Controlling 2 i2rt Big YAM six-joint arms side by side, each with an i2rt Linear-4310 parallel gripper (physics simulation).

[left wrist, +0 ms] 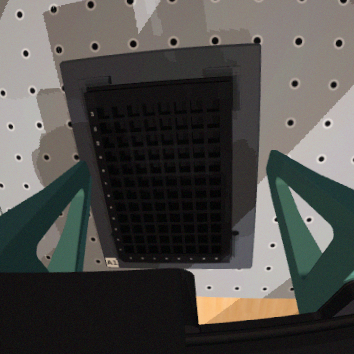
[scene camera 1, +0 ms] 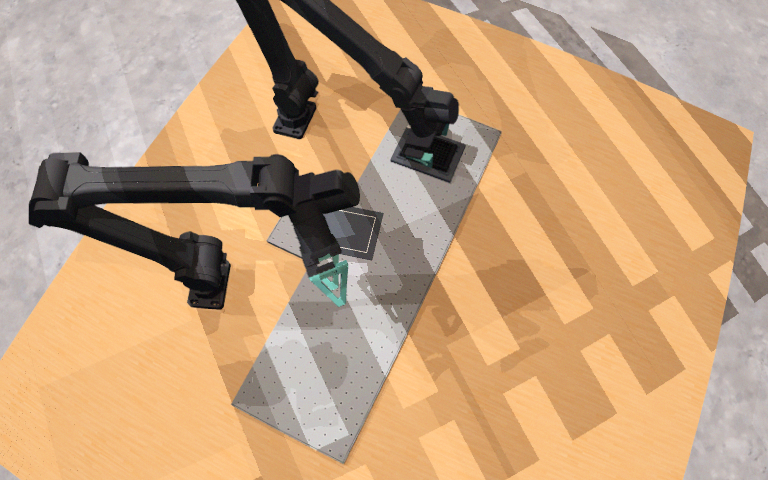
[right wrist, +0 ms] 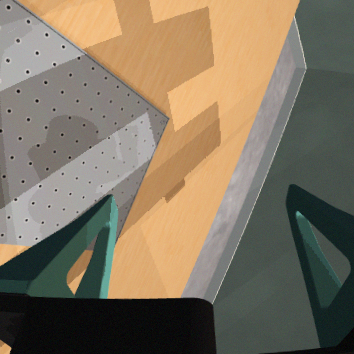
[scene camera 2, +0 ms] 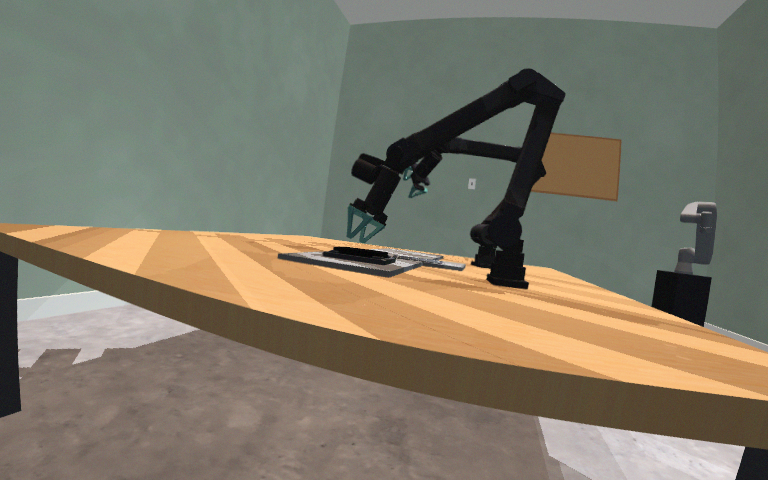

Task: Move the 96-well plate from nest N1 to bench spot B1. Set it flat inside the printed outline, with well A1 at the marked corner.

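Places are measured from the left arm's base along level axes (x ahead, y left, z up), in metres.
Pixels of known places: left gripper, fingertip midpoint: (left wrist: 178,163) (scene camera 1: 436,151) (scene camera 2: 355,240); right gripper, fingertip midpoint: (scene camera 1: 338,296) (right wrist: 200,197) (scene camera 2: 406,188); left arm's base, origin of the base link: (scene camera 1: 295,119) (scene camera 2: 505,283); right arm's base, origin of the base link: (scene camera 1: 210,284) (scene camera 2: 484,267).
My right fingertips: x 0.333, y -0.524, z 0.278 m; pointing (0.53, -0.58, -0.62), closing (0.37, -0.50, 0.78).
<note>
For each thing: its middle in the pictures, then the offset to it from my right fingertips. "*": a spot on its surface instead. Level surfaces: height alone.
- black 96-well plate, body centre: (left wrist: 165,182) (scene camera 1: 428,150) (scene camera 2: 361,252) dx +0.044, dy +0.515, dz -0.246 m
- dark nest N1, body centre: (left wrist: 167,176) (scene camera 1: 428,152) (scene camera 2: 360,256) dx +0.044, dy +0.515, dz -0.257 m
- A1 label, surface spot: (left wrist: 112,262) * dx -0.027, dy +0.575, dz -0.253 m
- Bench spot B1, surface spot: (scene camera 1: 356,232) * dx -0.060, dy +0.246, dz -0.264 m
- wooden table, its level: dz -0.278 m
The black 96-well plate (scene camera 1: 444,151) (scene camera 2: 359,251) (left wrist: 165,180) sits in dark nest N1 (scene camera 1: 424,171) (scene camera 2: 362,258) (left wrist: 246,150). In the left wrist view an A1 label (left wrist: 112,262) marks the nest's lower left corner. My left gripper (scene camera 1: 437,147) (scene camera 2: 356,237) (left wrist: 178,163) is open above the plate, with a fingertip out beyond each long side of it. Bench spot B1 (scene camera 1: 356,232) is a dark pad with a white outline, partly hidden by my right arm. My right gripper (scene camera 1: 339,285) (scene camera 2: 410,187) (right wrist: 200,197) is open and empty, above the board beside B1.
The perforated grey board (scene camera 1: 322,362) (scene camera 2: 305,259) (left wrist: 310,65) (right wrist: 70,100) lies on the wooden table (scene camera 1: 538,254) (scene camera 2: 453,339) (right wrist: 195,165). In scene camera 1 my right arm reaches across from the left, partly over B1. A small grey arm (scene camera 2: 703,232) on a black pedestal stands beyond the table.
</note>
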